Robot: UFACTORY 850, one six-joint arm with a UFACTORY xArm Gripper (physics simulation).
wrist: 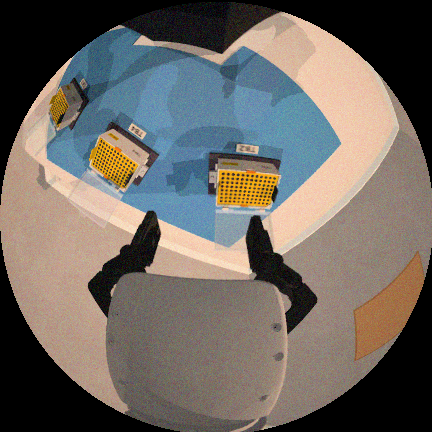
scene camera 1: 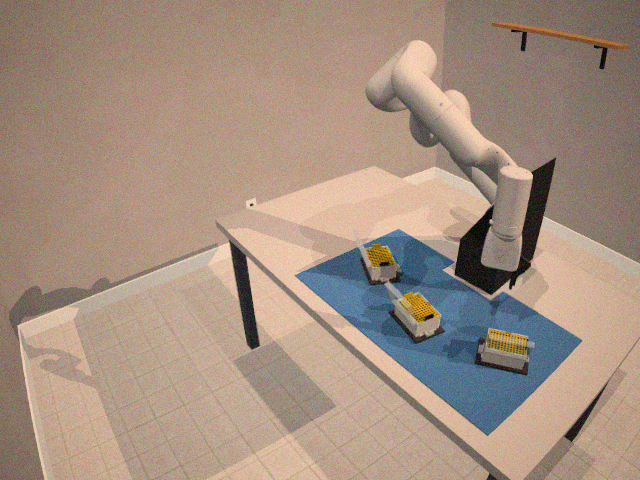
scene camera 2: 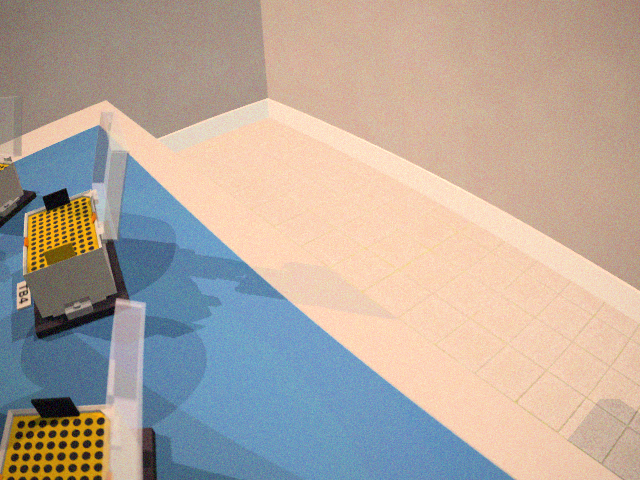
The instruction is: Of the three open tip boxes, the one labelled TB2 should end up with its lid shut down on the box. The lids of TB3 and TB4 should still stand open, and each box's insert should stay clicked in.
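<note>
TB2 (scene camera 1: pixel 504 352) (scene camera 2: pixel 7 192) (wrist: pixel 247 187) is the grey-white box at the mat's right end in scene camera 1. Its clear lid (scene camera 2: pixel 10 124) (wrist: pixel 232 232) stands open, and its yellow insert looks seated. TB4 (scene camera 1: pixel 417 316) (scene camera 2: pixel 72 281) (wrist: pixel 116 162) is the middle box, its clear lid (scene camera 1: pixel 393 290) (scene camera 2: pixel 116 196) (wrist: pixel 97 195) open. TB3 (scene camera 1: pixel 381 268) (scene camera 2: pixel 56 449) (wrist: pixel 67 105), beyond TB4 from TB2, has its lid (scene camera 1: pixel 359 244) (scene camera 2: pixel 125 356) open. Their yellow inserts look seated. My gripper (scene camera 1: pixel 518 277) (wrist: pixel 202 224) is open and empty, high above the boxes.
The boxes stand on dark bases on a blue mat (scene camera 1: pixel 454 387) (scene camera 2: pixel 289 372) (wrist: pixel 190 110). A tall black panel (scene camera 1: pixel 475 260) (wrist: pixel 185 27) stands at the mat's rear edge, behind the gripper in scene camera 1. A wooden shelf (scene camera 1: pixel 560 35) (wrist: pixel 390 305) is on the wall.
</note>
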